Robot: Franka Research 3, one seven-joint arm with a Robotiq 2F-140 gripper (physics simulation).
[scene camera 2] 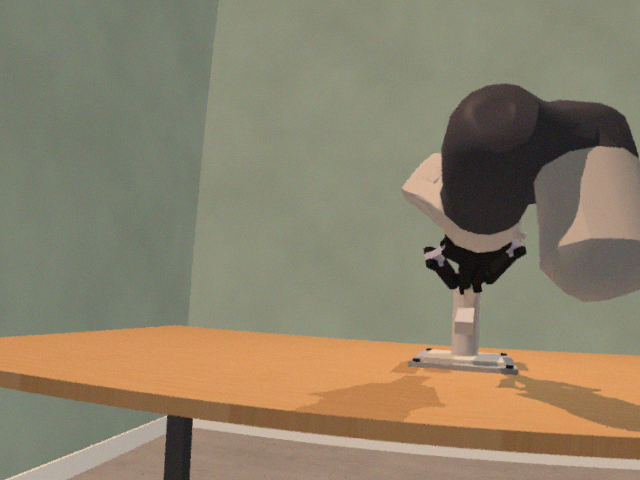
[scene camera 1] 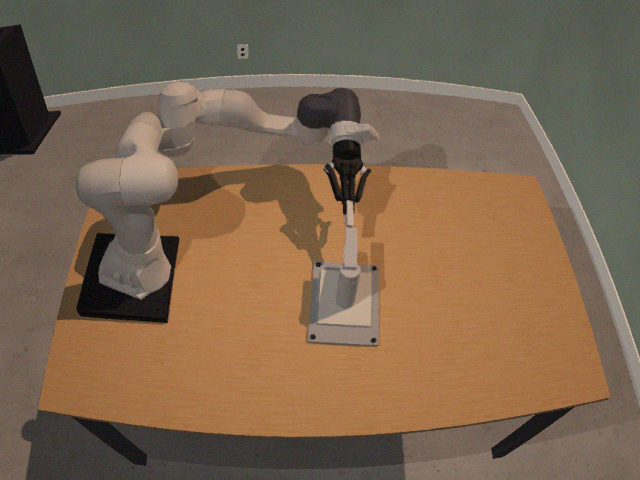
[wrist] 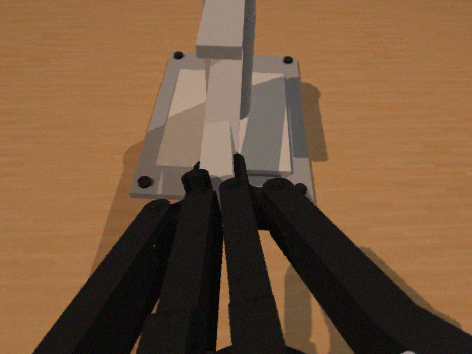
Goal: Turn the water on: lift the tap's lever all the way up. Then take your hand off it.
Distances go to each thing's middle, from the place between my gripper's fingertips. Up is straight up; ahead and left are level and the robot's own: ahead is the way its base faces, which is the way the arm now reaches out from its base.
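I find the lever (scene camera 1: 349,271) 110 mm to the right of my hand and 30 mm above it. The flat base plate (scene camera 1: 318,333), measured from my hand as well, is 150 mm to the right and 10 mm ahead, and it sits 110 mm below.
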